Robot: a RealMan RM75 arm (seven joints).
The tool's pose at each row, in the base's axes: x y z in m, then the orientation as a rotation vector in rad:
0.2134 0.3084 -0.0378 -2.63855 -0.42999 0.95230
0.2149 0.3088 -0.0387 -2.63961 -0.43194 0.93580
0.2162 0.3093 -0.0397 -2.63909 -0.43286 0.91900
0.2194 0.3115 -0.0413 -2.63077 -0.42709 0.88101
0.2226 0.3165 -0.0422 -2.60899 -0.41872 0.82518
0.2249 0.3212 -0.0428 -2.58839 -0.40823 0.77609
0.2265 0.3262 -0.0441 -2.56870 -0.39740 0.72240
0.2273 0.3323 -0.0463 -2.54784 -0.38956 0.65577
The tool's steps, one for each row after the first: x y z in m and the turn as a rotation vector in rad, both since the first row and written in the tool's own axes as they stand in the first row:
0.0018 0.0002 -0.0003 0.00121 0.01119 -0.00414
0.0035 0.0004 -0.0003 0.00416 0.02256 -0.00832
0.0076 -0.0004 -0.0008 0.01964 0.04871 -0.01578
0.0123 -0.0041 -0.0013 0.05015 0.08665 -0.03032
0.0161 -0.0077 -0.0016 0.07878 0.12078 -0.04159
0.0199 -0.0115 -0.0008 0.10666 0.15876 -0.05298
0.0240 -0.0161 0.0014 0.13503 0.20607 -0.06888

